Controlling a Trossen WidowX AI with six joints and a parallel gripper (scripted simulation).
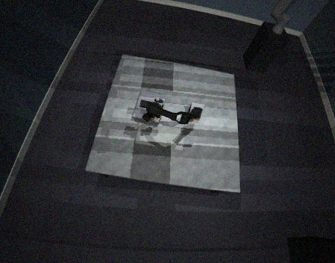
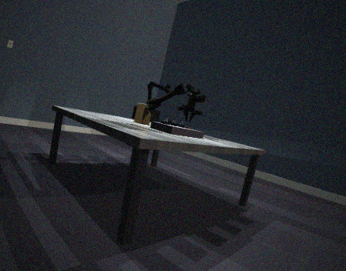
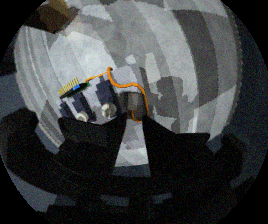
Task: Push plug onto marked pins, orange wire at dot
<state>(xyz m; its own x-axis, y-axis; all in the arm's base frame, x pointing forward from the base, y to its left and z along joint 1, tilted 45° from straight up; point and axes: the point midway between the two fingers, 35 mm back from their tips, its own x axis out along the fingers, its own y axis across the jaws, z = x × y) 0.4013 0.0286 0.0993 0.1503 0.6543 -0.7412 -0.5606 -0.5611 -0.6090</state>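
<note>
The grey holder plate is 140 mm to the right of my gripper tip, 70 mm below it and 60 mm ahead of it.
</note>
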